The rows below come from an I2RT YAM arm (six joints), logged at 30 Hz.
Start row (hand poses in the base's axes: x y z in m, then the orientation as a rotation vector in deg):
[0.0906 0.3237 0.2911 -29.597 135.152 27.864]
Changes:
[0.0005 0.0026 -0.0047 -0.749 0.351 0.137]
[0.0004 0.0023 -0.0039 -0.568 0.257 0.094]
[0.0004 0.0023 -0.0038 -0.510 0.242 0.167]
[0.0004 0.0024 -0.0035 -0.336 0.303 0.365]
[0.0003 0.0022 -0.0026 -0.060 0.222 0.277]
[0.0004 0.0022 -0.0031 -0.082 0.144 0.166]
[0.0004 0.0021 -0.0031 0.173 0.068 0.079]
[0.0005 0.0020 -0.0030 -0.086 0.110 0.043]
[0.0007 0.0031 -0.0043 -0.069 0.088 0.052]
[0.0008 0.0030 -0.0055 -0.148 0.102 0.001]
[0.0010 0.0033 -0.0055 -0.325 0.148 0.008]
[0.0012 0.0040 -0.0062 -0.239 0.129 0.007]
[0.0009 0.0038 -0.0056 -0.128 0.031 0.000]
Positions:
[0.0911 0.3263 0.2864 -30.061 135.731 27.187]
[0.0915 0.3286 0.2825 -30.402 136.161 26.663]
[0.0919 0.3309 0.2787 -30.808 136.543 26.232]
[0.0923 0.3333 0.2752 -31.370 136.887 26.113]
[0.0926 0.3355 0.2726 -31.711 137.072 26.248]
[0.0930 0.3377 0.2695 -31.935 137.209 26.279]
[0.0934 0.3398 0.2664 -31.948 137.198 26.542]
[0.0939 0.3418 0.2634 -32.027 137.326 26.502]
[0.0946 0.3449 0.2591 -32.112 137.425 26.477]
[0.0954 0.3479 0.2536 -32.168 137.575 26.343]
[0.0964 0.3512 0.2481 -32.306 137.830 26.021]
[0.0976 0.3552 0.2419 -32.407 138.036 25.792]
[0.0985 0.3590 0.2363 -32.460 138.111 25.653]

